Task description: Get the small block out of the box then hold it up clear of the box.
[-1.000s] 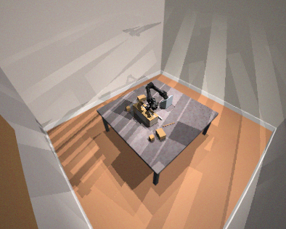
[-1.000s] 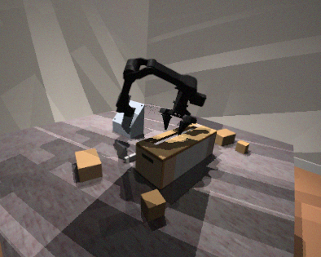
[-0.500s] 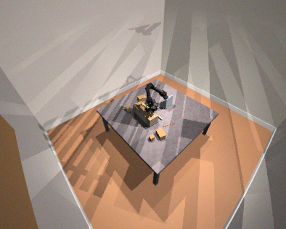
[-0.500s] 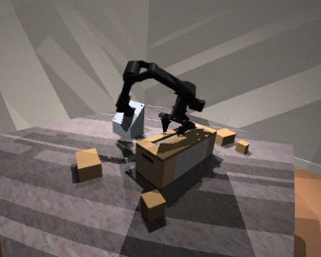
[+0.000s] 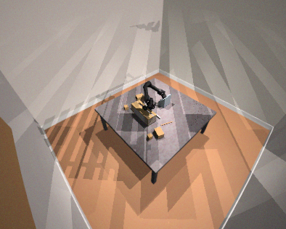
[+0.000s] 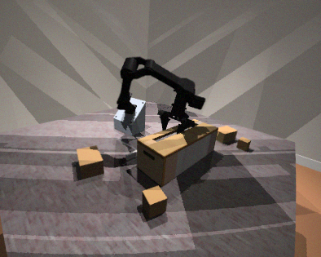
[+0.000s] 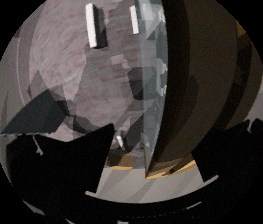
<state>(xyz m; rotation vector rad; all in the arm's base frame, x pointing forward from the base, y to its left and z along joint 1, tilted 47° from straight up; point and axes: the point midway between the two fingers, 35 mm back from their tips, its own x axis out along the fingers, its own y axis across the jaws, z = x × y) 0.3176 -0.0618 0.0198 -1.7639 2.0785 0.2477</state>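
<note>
My gripper tip is now 4 cm to the left of the blue block and 4 cm short of it.
</note>
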